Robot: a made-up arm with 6 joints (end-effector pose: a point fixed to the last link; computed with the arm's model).
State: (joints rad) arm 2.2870 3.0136 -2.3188 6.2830 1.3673 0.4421
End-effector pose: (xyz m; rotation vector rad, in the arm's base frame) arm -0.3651 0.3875 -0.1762 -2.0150 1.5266 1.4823
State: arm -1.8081 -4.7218 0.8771 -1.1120 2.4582 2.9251
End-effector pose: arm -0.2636 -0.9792 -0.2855 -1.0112 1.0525 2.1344
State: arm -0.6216 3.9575 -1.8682 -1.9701 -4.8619 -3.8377
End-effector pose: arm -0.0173 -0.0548 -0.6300 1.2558 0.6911 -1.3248
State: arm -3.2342 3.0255 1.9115 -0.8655 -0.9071 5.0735
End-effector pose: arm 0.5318 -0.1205 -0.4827 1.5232 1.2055 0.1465
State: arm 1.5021 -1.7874 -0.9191 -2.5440 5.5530 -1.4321
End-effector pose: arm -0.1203 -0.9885 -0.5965 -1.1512 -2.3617 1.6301
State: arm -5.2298 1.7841 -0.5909 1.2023 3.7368 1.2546
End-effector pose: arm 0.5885 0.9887 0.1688 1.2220 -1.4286 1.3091
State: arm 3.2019 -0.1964 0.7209 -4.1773 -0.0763 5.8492
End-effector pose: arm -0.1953 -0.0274 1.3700 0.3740 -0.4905 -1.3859
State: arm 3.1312 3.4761 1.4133 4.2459 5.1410 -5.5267
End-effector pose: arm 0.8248 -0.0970 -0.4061 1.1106 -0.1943 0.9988
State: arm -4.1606 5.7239 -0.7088 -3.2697 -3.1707 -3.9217
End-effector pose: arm 0.4241 -0.7297 0.8523 -1.9979 0.3680 0.9749
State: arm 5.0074 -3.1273 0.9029 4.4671 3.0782 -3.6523
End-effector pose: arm -0.1015 0.3888 -0.8874 0.3071 -1.3803 2.8045
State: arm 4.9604 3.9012 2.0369 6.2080 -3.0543 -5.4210
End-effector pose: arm -0.1402 0.6413 0.0692 2.6099 1.2328 -0.0625
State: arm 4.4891 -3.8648 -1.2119 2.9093 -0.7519 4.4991
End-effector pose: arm -0.2311 -1.0537 -0.2351 1.9801 0.0528 -0.5528
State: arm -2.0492 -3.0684 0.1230 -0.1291 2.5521 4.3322
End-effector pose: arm 0.1032 0.1663 -1.0735 -0.0390 0.5068 2.3657
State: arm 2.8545 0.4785 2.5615 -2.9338 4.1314 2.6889
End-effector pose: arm -0.3060 0.0535 0.1998 1.3140 -0.0044 1.9244
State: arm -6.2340 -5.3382 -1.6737 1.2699 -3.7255 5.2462
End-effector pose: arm 0.2359 0.0764 0.9119 -2.1032 0.6046 -0.6809
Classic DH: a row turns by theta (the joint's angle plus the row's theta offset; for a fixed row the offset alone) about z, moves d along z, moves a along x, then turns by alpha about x. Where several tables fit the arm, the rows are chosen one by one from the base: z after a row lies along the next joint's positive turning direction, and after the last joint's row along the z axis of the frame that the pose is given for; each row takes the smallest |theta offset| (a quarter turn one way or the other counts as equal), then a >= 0, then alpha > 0; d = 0 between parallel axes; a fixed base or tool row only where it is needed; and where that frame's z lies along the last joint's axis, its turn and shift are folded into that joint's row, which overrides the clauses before.
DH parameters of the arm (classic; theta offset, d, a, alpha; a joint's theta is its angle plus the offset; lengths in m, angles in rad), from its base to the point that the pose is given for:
joint 1: 0 0.114 0 -1.5708
joint 2: -1.5708 0 0.7 0
joint 3: 1.5708 0.021 0 1.5708
joint 4: 0 0.577 0 -1.5708
joint 5: 0 0 0 1.5708
joint 6: 0 0.083 0 0

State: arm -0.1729 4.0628 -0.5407 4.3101 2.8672 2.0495
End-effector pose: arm -0.7229 0.1266 -0.7742 -0.3833 0.6004 -2.4050
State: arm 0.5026 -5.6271 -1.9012 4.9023 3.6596 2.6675
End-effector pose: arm -0.0767 0.0278 0.8229 -2.0025 0.0475 -0.6473
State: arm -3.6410 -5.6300 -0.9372 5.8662 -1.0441 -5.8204
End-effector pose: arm -0.1899 0.0466 1.2455 1.3902 -0.9670 2.1363
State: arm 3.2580 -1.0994 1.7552 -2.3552 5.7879 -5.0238
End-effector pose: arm 0.2095 -0.0248 0.9301 -0.7690 -1.0492 2.0326
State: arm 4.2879 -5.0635 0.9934 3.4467 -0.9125 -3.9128
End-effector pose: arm -0.4252 -1.0396 -0.0714 1.8790 2.2090 0.0432
